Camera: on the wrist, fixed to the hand. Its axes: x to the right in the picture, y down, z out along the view.
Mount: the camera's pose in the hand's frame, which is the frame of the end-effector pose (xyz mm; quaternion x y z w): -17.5 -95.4 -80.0 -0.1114 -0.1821 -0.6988 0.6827
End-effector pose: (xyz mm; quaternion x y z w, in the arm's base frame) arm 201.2 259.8 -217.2 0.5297 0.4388 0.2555 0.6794
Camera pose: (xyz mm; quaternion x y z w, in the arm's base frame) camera 112.1 255.8 -305.9 0.0258 0.5176 -0.3479 0.7813
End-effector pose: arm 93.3 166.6 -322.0 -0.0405 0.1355 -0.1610 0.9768
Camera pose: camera 26.2 79.3 -382.7 -0.2605 -0.0957 -0.7700 0.5745
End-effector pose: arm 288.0 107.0 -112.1 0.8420 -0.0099 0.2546 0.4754
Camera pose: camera 263.9 219.8 -162.2 0.5752 0.4667 -0.3128 0.5945
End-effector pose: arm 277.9 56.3 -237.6 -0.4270 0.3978 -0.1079 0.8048
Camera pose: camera 223.6 -41.2 -179.7 -0.6788 -0.1614 -0.5140 0.4989
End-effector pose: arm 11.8 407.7 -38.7 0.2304 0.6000 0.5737 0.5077
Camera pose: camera -22.3 333.8 -134.6 -0.2141 0.4143 0.0618 0.8825
